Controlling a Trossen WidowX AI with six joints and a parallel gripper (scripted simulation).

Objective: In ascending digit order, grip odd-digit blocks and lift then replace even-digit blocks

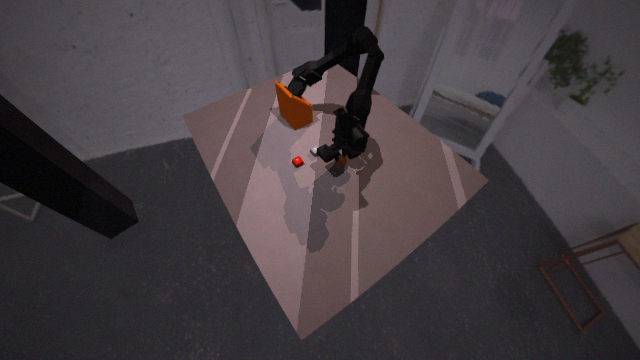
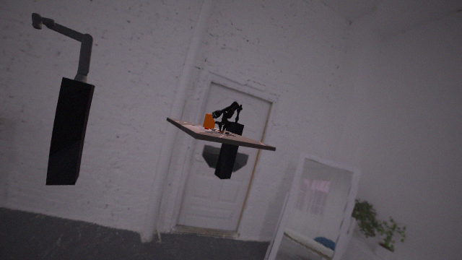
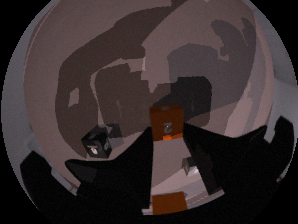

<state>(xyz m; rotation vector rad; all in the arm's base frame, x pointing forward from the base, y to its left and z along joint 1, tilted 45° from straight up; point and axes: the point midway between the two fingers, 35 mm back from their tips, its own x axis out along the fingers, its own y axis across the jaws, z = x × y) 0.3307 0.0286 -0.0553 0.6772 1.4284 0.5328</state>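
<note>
Right now my gripper tip is 1 cm short of the orange block. Round my gripper tip: red block 13 cm to the right, 10 cm behind.
</note>
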